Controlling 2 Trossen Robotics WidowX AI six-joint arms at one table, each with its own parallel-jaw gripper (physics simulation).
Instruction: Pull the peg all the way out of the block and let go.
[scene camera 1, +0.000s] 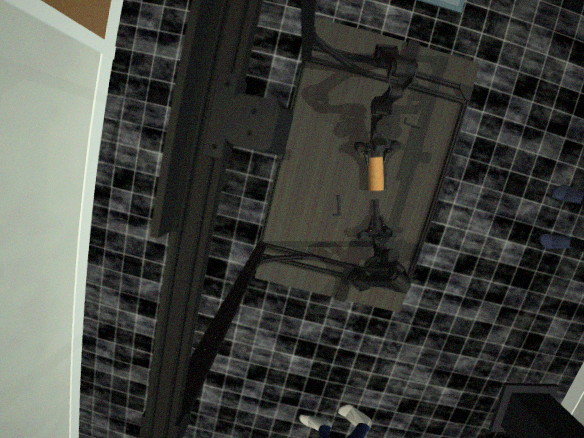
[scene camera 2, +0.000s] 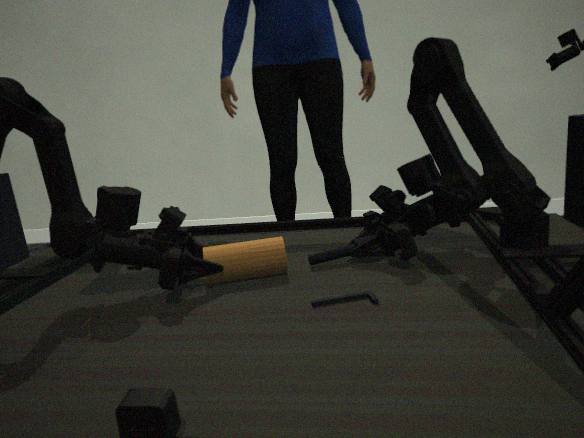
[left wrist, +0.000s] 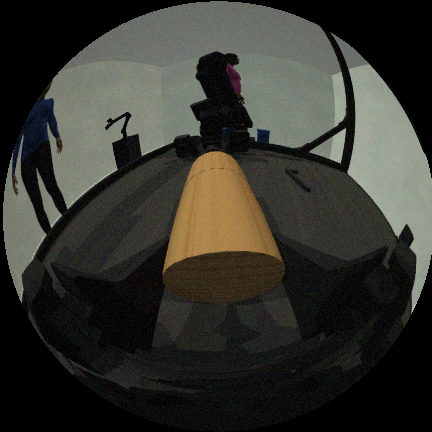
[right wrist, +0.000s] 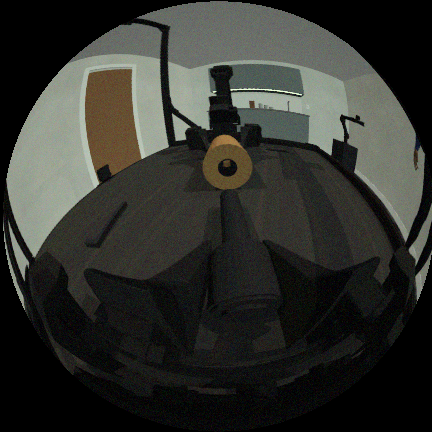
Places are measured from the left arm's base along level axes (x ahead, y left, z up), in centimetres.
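Pixels of known places: left gripper, fingertip midpoint: (scene camera 1: 375, 164) (scene camera 2: 222, 262) (left wrist: 220, 241); right gripper, fingertip midpoint: (scene camera 1: 376, 215) (scene camera 2: 347, 252) (right wrist: 236, 245); left arm's base at its link origin: (scene camera 1: 380, 59); right arm's base at its link origin: (scene camera 1: 354, 275) (scene camera 2: 525, 247).
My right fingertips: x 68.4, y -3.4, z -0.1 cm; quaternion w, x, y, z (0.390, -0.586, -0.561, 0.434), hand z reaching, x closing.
For each thing: its top centre in the pictures, then the offset to it from my right fingertips. Level surfaces: height alone.
- orange wooden cylinder at its top centre: (left wrist: 217, 172) (right wrist: 224, 137) (scene camera 2: 243, 242) (scene camera 1: 377, 174) dy -0.4, dx -19.2, dz +4.8 cm
- dark peg at its top centre: (right wrist: 234, 205) (scene camera 2: 340, 240) (left wrist: 212, 149) (scene camera 1: 377, 214) dy -0.1, dx -1.2, dz +2.6 cm
- dark L-shaped key at its top centre: (scene camera 2: 344, 299) (right wrist: 104, 219) (left wrist: 301, 177) (scene camera 1: 336, 206) dy -18.1, dx -5.3, dz -1.0 cm
- tabletop at its surface level: dz -1.8 cm
- small L-shaped piece at its top centre: (scene camera 1: 413, 123) dy +17.5, dx -40.9, dz -1.2 cm
The block is an orange wooden cylinder (scene camera 1: 376, 174) (scene camera 2: 247, 257) (left wrist: 220, 215) (right wrist: 212, 172) with a round hole in the end that faces my right gripper. My left gripper (scene camera 1: 376, 155) (scene camera 2: 212, 260) (left wrist: 220, 241) is shut on its other end and holds it lying roughly level. My right gripper (scene camera 1: 375, 221) (scene camera 2: 356, 247) (right wrist: 236, 245) is shut on the thick end of the dark peg (scene camera 1: 375, 206) (scene camera 2: 330, 256) (right wrist: 235, 220). The peg's thin tip points at the hole and is outside the block, with a visible gap between them. The peg cannot be made out in the left wrist view.
A dark L-shaped key (scene camera 1: 338, 204) (scene camera 2: 345, 300) (left wrist: 298, 181) (right wrist: 111, 224) lies on the tabletop (scene camera 1: 310, 150) (scene camera 2: 300, 360) beside the gap. Another small L-shaped piece (scene camera 1: 412, 124) lies near the left arm. A dark box (scene camera 2: 147, 412) shows at the bottom of scene camera 2.
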